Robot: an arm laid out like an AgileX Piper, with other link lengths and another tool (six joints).
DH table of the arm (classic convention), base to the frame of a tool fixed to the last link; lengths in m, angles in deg. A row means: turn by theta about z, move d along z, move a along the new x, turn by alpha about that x. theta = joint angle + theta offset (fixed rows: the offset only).
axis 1: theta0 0  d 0.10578  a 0  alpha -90
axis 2: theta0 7.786  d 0  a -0.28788  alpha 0
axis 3: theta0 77.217  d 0  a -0.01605  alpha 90
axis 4: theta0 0  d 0.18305  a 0  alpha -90
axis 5: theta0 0  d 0  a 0  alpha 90
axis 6: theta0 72  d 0.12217  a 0.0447  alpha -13.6
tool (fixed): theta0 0  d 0.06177  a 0  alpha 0
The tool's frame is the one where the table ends.
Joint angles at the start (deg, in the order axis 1, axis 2, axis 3, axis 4, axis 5, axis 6): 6.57 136.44 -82.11 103.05 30.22 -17.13
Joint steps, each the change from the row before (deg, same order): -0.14 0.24 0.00 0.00 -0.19 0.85; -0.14 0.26 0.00 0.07 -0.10 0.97; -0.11 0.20 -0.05 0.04 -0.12 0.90; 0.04 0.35 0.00 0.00 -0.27 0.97; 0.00 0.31 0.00 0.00 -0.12 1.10; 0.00 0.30 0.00 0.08 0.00 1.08; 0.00 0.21 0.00 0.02 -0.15 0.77; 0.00 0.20 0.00 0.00 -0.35 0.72; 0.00 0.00 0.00 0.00 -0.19 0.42; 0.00 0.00 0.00 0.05 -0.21 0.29; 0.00 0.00 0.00 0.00 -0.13 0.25
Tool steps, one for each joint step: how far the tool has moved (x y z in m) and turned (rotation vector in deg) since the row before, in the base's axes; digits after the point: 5 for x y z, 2 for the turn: 0.00075 -0.00228 -0.00270 0.33 0.74 -0.76; 0.00076 -0.00222 -0.00269 0.51 0.82 -0.83; 0.00082 -0.00191 -0.00197 0.45 0.67 -0.75; 0.00025 -0.00102 -0.00389 0.32 0.92 -0.71; 0.00025 -0.00108 -0.00331 0.52 0.93 -0.73; 0.00021 -0.00085 -0.00295 0.65 0.89 -0.71; 0.00022 -0.00095 -0.00237 0.32 0.65 -0.57; 0.00034 -0.00141 -0.00262 0.12 0.64 -0.65; 0.00028 -0.00078 -0.00046 0.09 0.25 -0.37; 0.00032 -0.00080 -0.00040 0.04 0.19 -0.35; 0.00018 -0.00051 -0.00030 0.04 0.15 -0.23
